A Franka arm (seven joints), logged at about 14 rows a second.
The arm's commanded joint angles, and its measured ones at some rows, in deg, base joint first. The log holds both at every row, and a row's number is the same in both.
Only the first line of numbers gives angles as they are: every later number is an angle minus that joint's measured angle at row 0.
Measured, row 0:
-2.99, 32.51, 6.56, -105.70, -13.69, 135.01, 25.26
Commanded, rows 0 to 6:
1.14, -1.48, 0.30, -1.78, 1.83, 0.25, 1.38
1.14, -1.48, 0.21, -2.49, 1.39, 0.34, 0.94
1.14, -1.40, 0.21, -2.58, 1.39, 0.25, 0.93
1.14, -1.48, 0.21, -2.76, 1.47, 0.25, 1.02
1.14, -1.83, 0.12, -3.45, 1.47, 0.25, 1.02
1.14, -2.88, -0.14, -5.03, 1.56, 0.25, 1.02
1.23, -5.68, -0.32, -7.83, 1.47, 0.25, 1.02
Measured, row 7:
0.96, -0.30, 0.23, -2.21, 0.20, -0.01, 0.51
